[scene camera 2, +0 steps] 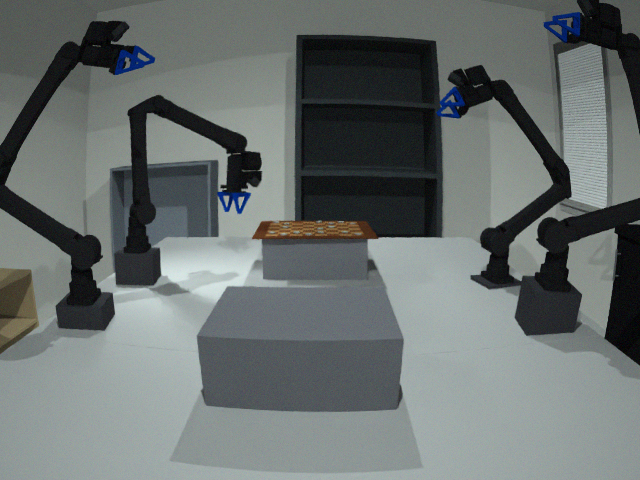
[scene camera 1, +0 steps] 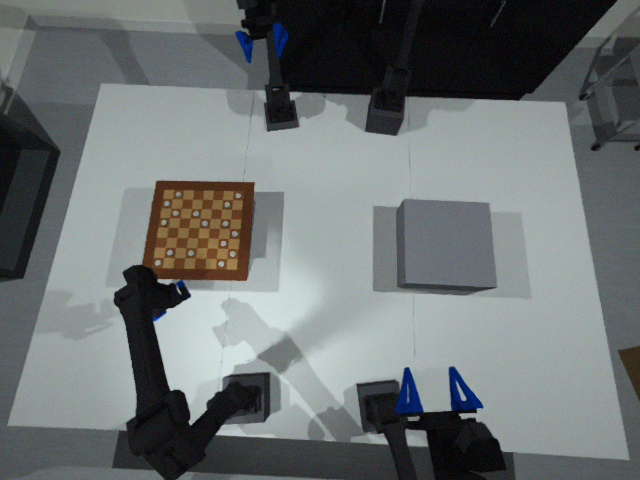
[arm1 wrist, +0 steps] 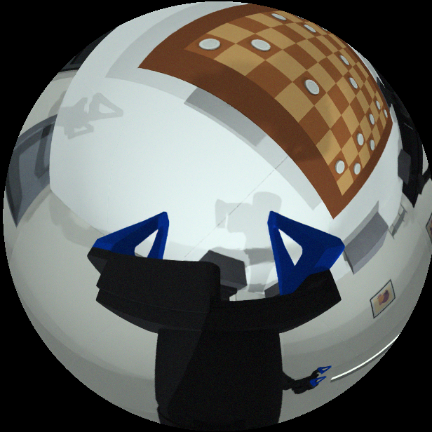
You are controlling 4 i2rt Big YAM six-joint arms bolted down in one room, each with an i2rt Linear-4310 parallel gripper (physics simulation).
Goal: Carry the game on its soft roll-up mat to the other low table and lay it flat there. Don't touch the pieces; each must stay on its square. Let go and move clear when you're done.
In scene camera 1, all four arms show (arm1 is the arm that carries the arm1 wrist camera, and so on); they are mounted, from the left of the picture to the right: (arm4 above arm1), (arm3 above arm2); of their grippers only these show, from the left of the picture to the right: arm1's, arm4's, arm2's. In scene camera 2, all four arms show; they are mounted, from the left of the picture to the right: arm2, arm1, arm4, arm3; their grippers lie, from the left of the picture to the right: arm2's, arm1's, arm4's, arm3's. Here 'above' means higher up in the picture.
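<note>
The brown-bordered checkered mat (arm1 wrist: 235, 91) (scene camera 1: 201, 184) (scene camera 2: 320, 237) lies flat on a grey low table (scene camera 2: 315, 260), its side edges overhanging. Several white round pieces, such as one piece (arm1 wrist: 312, 86) (scene camera 1: 195, 213), stand on its squares. The other low table (scene camera 1: 447, 242) (scene camera 2: 305, 315) is bare on top. Arm1's gripper (arm1 wrist: 218, 214) (scene camera 1: 170, 300) (scene camera 2: 233, 211) is open, pointing down beside the mat's lower-left edge in scene camera 1, slightly higher than it. Arm2's gripper (scene camera 1: 430, 368) (scene camera 2: 140, 57), arm4's gripper (scene camera 1: 264, 59) (scene camera 2: 440, 109) and arm3's gripper (scene camera 2: 550, 23) are open, raised away from the mat.
The low tables stand apart on a large white table top (scene camera 1: 330, 170) (scene camera 2: 449, 403). Arm bases stand along two opposite sides. A dark shelf unit (scene camera 2: 438, 155) stands behind. A black cabinet (scene camera 1: 465, 62) is beyond the upper edge in scene camera 1, and a cart (scene camera 1: 594, 111) is at upper right.
</note>
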